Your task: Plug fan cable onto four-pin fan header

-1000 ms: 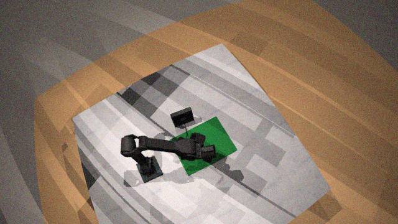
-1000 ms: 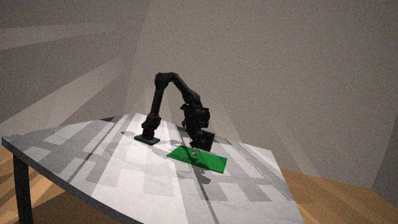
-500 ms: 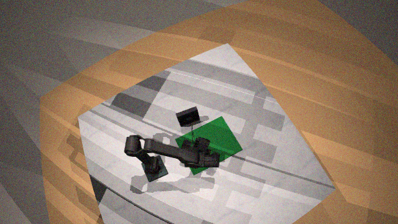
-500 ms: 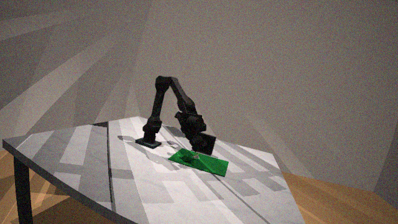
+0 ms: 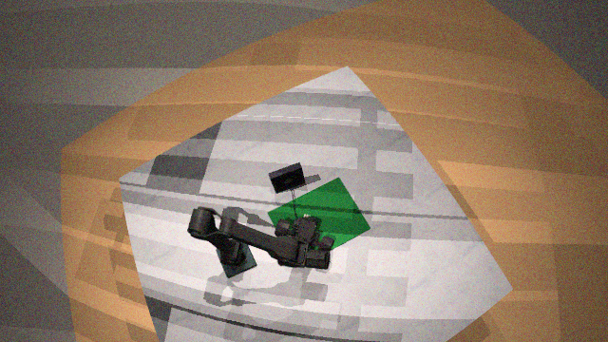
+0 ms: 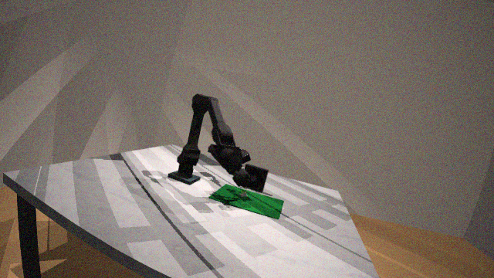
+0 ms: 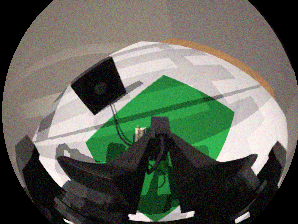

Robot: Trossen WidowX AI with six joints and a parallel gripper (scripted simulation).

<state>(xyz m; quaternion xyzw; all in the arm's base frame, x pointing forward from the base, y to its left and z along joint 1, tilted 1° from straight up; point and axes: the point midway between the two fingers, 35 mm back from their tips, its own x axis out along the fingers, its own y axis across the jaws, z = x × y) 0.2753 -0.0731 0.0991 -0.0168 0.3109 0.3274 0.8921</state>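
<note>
The green board lies 11 cm below my gripper tip, 4 cm ahead of it and 3 cm to the left of it. From my gripper tip the other things lie so: dark plug 1 cm below; then black fan 20 cm to the left, 4 cm below, 2 cm ahead.
</note>
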